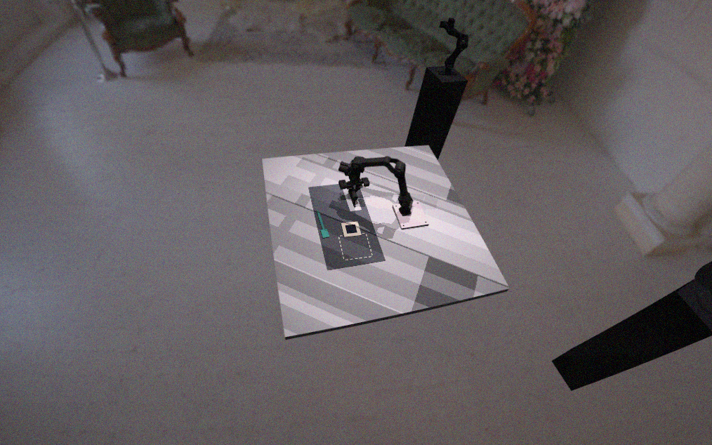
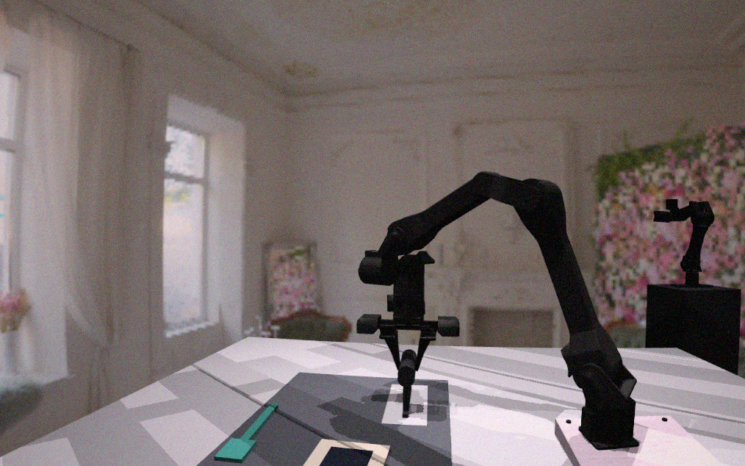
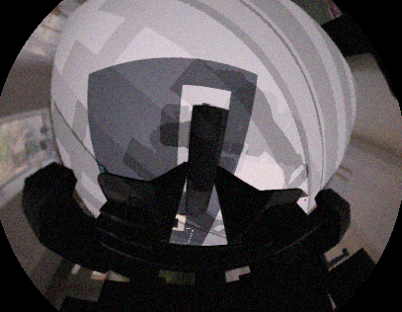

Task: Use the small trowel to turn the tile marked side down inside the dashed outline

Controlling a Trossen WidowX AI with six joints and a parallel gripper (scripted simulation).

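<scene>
My gripper tip is 2 cm to the right of the trowel and 3 cm above it. Round my gripper tip: teal flat tool (26 cm ahead, 16 cm to the left, 6 cm below); tile (10 cm ahead, 23 cm to the left, 6 cm below); dark mat (12 cm ahead, 16 cm to the left, 8 cm below).
</scene>
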